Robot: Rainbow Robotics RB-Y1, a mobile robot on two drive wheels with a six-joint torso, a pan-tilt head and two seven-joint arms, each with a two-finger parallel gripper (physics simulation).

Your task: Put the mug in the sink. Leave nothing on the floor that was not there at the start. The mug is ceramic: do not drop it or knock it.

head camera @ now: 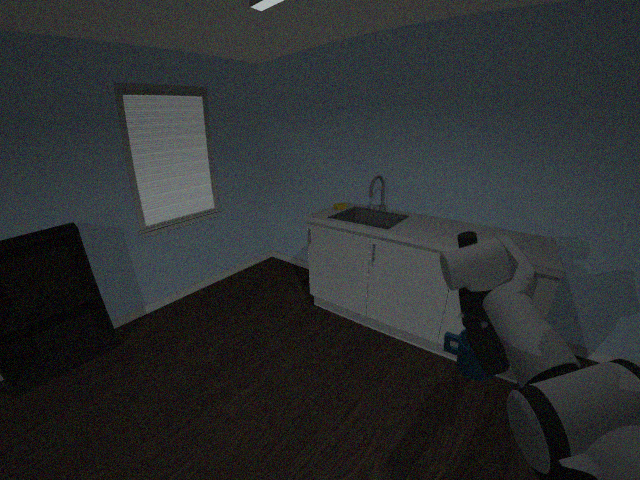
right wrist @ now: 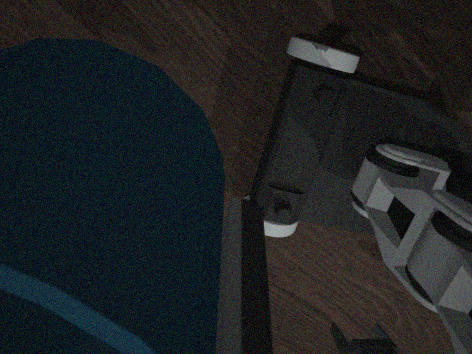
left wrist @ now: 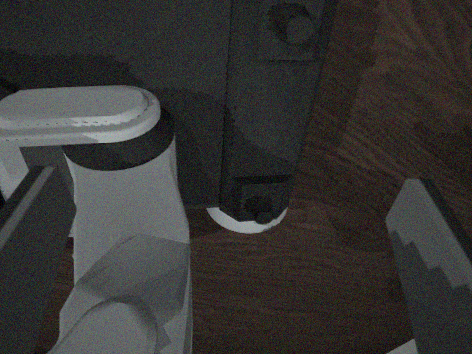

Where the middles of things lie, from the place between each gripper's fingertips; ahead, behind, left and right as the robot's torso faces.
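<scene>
The blue mug (head camera: 467, 363) is 10 mm above my right hand, and I find it 30 mm to the left of that hand and 50 mm ahead of it.
As for my left hand, the mug is 480 mm ahead of it, 460 mm to the right of it and 520 mm above it.
</scene>
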